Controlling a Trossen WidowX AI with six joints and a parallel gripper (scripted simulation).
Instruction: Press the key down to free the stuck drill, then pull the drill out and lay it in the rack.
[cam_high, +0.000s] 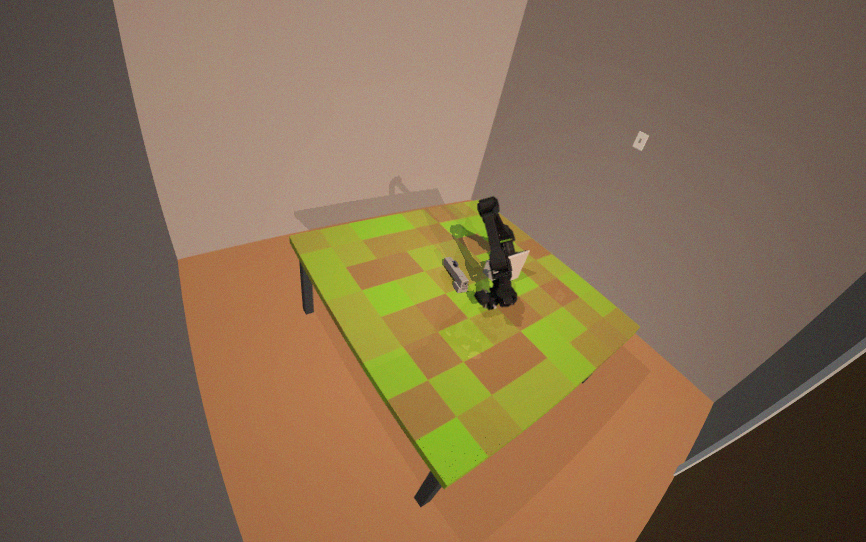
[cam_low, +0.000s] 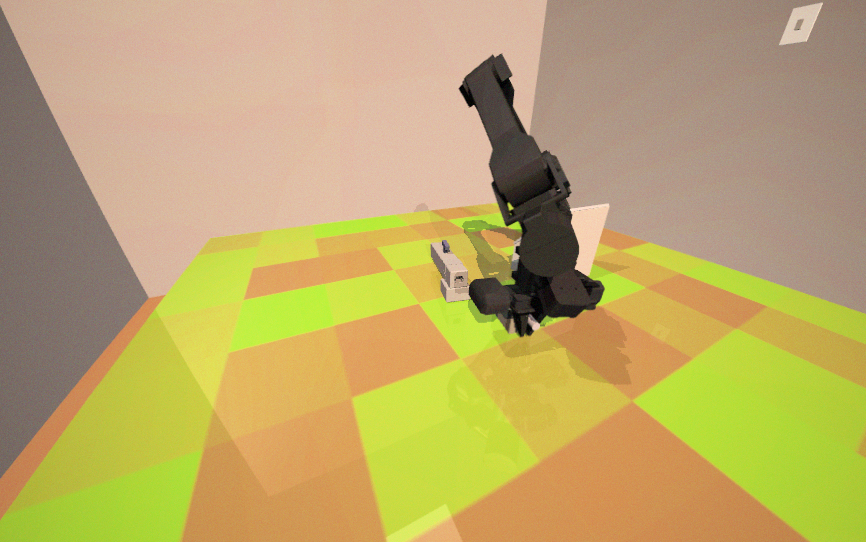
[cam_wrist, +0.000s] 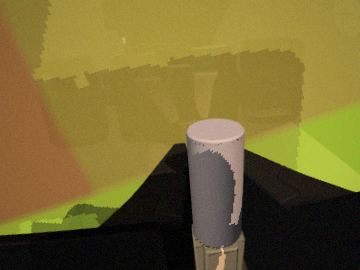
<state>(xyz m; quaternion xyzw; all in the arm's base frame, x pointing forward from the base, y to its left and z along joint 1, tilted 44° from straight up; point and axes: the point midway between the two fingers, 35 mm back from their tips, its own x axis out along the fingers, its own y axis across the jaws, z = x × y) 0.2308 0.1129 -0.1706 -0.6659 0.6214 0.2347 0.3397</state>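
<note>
Right now my gripper tip is 10 mm past the drill, 40 mm to the left of it and 30 mm below it. From my gripper tip the other things lie so: key: 40 mm ahead, 250 mm to the right, 40 mm above; grey rack: 10 mm behind, 50 mm to the right, 10 mm above; holder block: 50 mm ahead, 230 mm to the right, 30 mm above.
</note>
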